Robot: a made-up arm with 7 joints. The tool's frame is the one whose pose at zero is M. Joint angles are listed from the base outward.
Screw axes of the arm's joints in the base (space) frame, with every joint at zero. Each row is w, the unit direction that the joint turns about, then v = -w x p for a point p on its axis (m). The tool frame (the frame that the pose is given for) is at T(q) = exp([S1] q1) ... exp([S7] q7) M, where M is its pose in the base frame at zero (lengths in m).
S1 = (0, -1, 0, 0.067, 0, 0)
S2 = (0, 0, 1, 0.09, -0.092, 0)
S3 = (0, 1, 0, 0.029, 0, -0.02)
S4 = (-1, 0, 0, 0, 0.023, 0.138)
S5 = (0, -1, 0, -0.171, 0, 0.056)
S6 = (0, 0, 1, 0.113, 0.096, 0)
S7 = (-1, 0, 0, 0, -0.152, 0.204)
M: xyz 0.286 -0.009 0.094 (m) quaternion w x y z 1 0 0 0
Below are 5 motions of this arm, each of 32 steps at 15 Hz.
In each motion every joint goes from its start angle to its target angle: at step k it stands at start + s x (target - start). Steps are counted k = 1, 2, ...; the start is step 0. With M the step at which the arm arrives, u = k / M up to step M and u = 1 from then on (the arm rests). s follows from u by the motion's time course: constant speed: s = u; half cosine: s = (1 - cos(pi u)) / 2; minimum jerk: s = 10 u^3 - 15 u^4 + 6 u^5.
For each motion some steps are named. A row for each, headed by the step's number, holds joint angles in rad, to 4 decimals.
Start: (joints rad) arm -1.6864 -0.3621 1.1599 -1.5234 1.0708 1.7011 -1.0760
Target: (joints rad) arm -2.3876 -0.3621 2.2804 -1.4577 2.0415 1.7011 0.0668
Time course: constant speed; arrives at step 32
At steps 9, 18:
9: -1.8836 -0.3621 1.4750 -1.5049 1.3438 1.7011 -0.7546
18: -2.0808 -0.3621 1.7902 -1.4864 1.6168 1.7011 -0.4332

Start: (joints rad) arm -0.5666 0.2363 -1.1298 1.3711 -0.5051 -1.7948 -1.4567
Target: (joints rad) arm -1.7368 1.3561 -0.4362 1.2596 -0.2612 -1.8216 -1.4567
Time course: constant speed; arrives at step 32
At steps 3, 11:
3: -0.6763 0.3413 -1.0648 1.3606 -0.4822 -1.7973 -1.4567
11: -0.9689 0.6212 -0.8914 1.3328 -0.4213 -1.8040 -1.4567

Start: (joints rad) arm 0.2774 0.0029 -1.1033 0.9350 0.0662 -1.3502 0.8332
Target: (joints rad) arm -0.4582 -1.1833 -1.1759 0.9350 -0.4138 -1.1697 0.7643
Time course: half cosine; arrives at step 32
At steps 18, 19, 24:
18: -0.1622 -0.7059 -1.1467 0.9350 -0.2206 -1.2423 0.7920
19: -0.1972 -0.7624 -1.1501 0.9350 -0.2435 -1.2338 0.7887
24: -0.3505 -1.0096 -1.1653 0.9350 -0.3435 -1.1961 0.7744

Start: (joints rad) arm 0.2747 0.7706 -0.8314 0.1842 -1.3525 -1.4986 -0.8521
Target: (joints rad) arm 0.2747 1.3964 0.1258 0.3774 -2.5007 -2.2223 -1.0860
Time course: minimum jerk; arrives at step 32
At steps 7, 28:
7: 0.2747 0.8165 -0.7612 0.1984 -1.4367 -1.5517 -0.8693
28: 0.2747 1.3864 0.1104 0.3743 -2.4823 -2.2107 -1.0822

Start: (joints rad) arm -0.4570 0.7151 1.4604 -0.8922 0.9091 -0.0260 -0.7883
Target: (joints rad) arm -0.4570 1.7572 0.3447 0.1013 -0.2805 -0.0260 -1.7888
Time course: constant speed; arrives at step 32
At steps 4, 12, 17, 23, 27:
4: -0.4570 0.8454 1.3209 -0.7680 0.7604 -0.0260 -0.9134
12: -0.4570 1.1059 1.0420 -0.5196 0.4630 -0.0260 -1.1635
17: -0.4570 1.2687 0.8677 -0.3644 0.2771 -0.0260 -1.3198
23: -0.4570 1.4641 0.6585 -0.1781 0.0541 -0.0260 -1.5074
27: -0.4570 1.5944 0.5190 -0.0539 -0.0946 -0.0260 -1.6325

